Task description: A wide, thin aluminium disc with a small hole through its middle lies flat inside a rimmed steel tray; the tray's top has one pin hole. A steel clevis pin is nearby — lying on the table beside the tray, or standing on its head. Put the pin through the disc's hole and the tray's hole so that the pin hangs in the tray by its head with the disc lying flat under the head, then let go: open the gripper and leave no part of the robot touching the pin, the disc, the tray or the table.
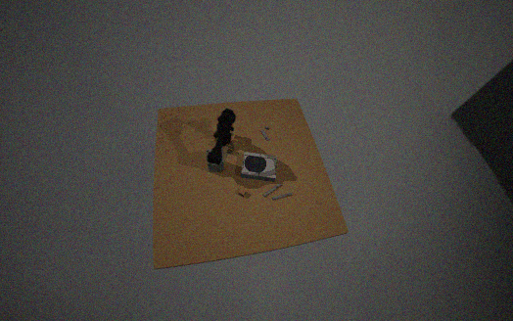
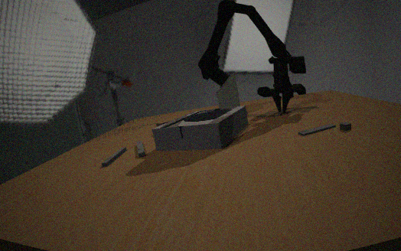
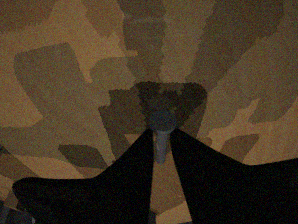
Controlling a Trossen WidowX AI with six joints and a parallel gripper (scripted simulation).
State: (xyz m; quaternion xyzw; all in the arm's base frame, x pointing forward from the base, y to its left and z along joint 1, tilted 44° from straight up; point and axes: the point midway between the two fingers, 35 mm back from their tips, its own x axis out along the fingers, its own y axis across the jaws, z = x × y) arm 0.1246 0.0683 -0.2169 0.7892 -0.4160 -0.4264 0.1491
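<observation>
Now: the dark aluminium disc 24 cm to the right of my gripper tip, 15 cm ahead of it and 5 cm above it. The rest, counted from my gripper tip: rimmed steel tray: 26 cm to the right, 18 cm ahead, 4 cm above; then small block: 34 cm ahead, 11 cm to the left, 1 cm above; then steel clevis pin: 1 cm ahead.
</observation>
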